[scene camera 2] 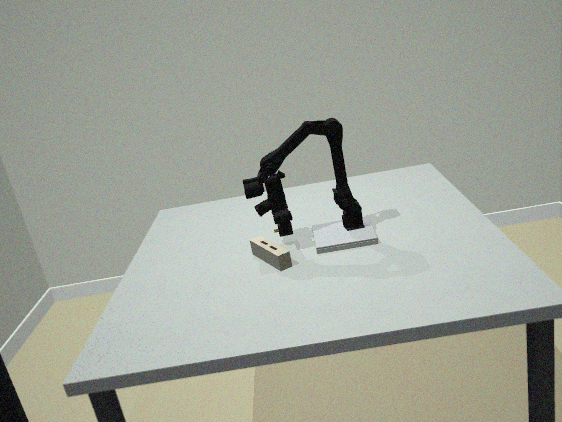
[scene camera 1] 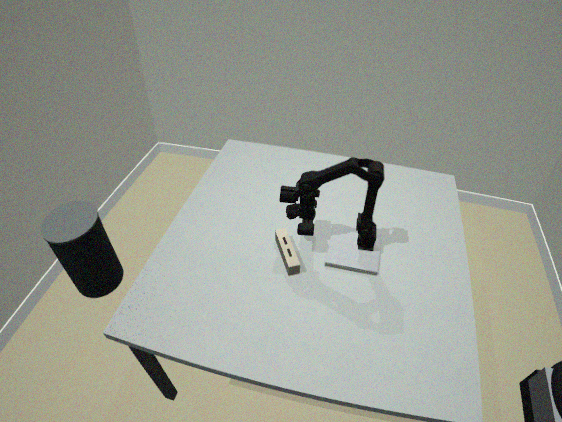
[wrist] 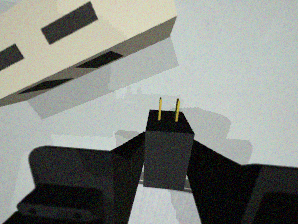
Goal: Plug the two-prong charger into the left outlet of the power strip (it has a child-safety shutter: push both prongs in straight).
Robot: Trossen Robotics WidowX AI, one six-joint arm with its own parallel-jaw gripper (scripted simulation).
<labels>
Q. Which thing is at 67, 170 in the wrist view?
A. The gripper.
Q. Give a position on a two-prong charger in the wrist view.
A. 169, 138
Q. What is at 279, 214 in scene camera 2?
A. The gripper.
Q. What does the gripper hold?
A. A two-prong charger.
</labels>
